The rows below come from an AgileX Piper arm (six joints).
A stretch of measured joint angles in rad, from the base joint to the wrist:
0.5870, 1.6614, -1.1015, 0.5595, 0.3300, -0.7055
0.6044, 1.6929, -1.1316, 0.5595, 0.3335, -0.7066
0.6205, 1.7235, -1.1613, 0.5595, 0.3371, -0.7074
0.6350, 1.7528, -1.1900, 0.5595, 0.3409, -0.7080
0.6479, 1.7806, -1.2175, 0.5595, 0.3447, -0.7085
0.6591, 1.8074, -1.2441, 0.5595, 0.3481, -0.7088
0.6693, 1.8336, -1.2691, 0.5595, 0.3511, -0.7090
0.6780, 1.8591, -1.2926, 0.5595, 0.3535, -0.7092
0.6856, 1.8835, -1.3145, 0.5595, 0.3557, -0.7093
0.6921, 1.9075, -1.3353, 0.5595, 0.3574, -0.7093
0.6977, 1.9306, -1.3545, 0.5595, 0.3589, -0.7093
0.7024, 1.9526, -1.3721, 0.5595, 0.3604, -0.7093
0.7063, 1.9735, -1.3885, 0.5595, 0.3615, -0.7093
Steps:
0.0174, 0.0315, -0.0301, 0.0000, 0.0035, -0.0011
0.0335, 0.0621, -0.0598, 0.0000, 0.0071, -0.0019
0.0480, 0.0914, -0.0885, 0.0000, 0.0109, -0.0025
0.0609, 0.1192, -0.1160, 0.0000, 0.0147, -0.0030
0.0721, 0.1460, -0.1426, 0.0000, 0.0181, -0.0033
0.0823, 0.1722, -0.1676, 0.0000, 0.0211, -0.0035
0.0910, 0.1977, -0.1911, 0.0000, 0.0235, -0.0037
0.0986, 0.2221, -0.2130, 0.0000, 0.0257, -0.0038
0.1051, 0.2461, -0.2338, 0.0000, 0.0274, -0.0038
0.1107, 0.2692, -0.2530, 0.0000, 0.0289, -0.0038
0.1154, 0.2912, -0.2706, 0.0000, 0.0304, -0.0038
0.1193, 0.3121, -0.2870, 0.0000, 0.0315, -0.0038

